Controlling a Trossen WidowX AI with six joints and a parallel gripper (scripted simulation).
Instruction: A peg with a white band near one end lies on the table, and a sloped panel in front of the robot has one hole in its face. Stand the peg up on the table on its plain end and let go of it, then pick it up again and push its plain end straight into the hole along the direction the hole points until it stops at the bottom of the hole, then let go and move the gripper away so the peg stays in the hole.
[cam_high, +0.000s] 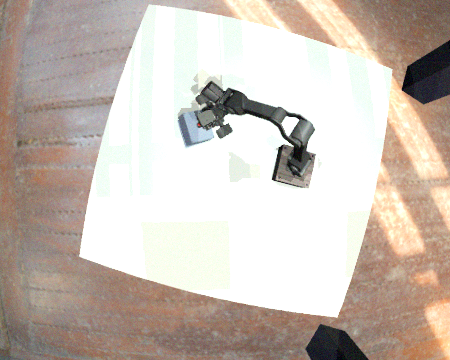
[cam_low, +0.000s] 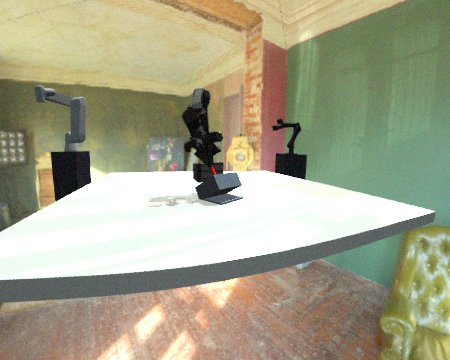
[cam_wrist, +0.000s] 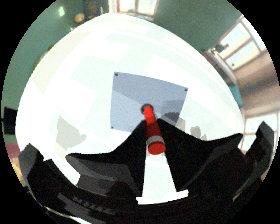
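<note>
The sloped panel is 70 mm below my gripper tip, 30 mm ahead of it and 20 mm to the left of it. The rest, counted from my gripper tip: red peg: 10 mm to the right, 10 mm behind, 10 mm above.
</note>
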